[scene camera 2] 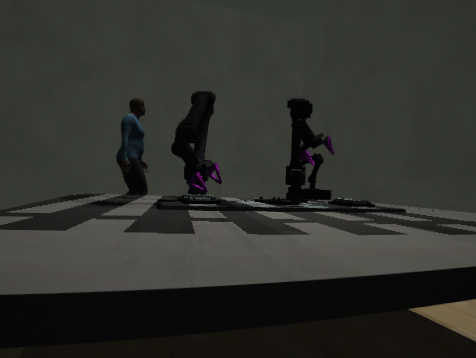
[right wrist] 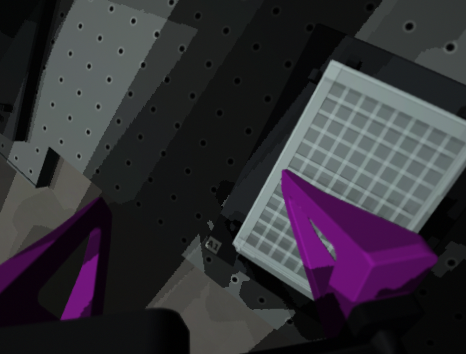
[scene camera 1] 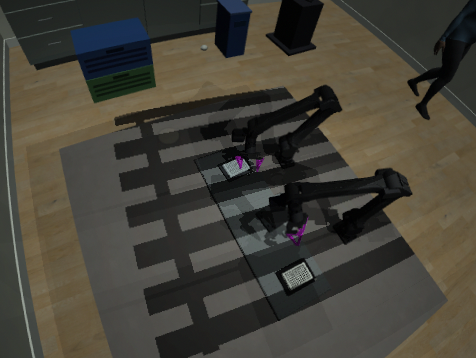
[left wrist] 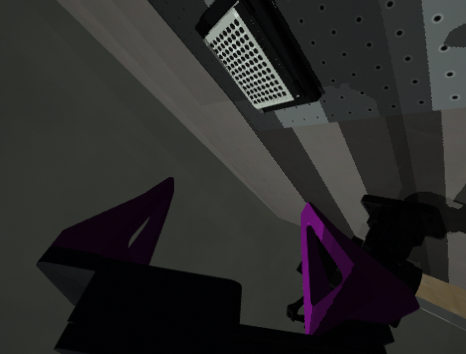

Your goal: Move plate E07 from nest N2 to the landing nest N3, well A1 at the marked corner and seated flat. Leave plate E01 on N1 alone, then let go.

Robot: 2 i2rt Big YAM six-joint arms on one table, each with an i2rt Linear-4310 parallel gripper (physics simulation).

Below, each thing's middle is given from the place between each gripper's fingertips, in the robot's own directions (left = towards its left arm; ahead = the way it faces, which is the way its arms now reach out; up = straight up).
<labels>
Right now my left hand is 40 mm short of the perforated rack (left wrist: 237,41), 120 mm to the right of it and 170 mm above it.
My right hand is 110 mm short of the perforated rack, 580 mm to the right of it and 40 mm above it.
</labels>
